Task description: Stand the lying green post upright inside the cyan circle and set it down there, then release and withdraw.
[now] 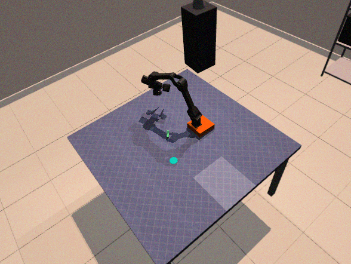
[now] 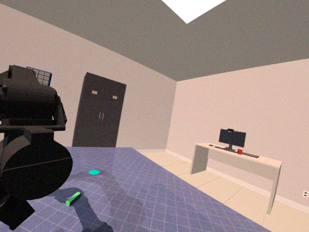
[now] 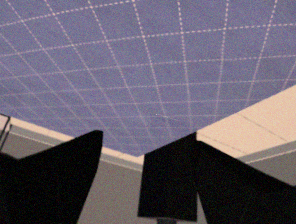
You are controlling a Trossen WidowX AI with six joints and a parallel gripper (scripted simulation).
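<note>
My gripper tip is 19 cm short of the green post, 34 cm to the right of it and 15 cm above it. Also, from my gripper tip: cyan circle: 29 cm ahead, 57 cm to the left, 16 cm below.
</note>
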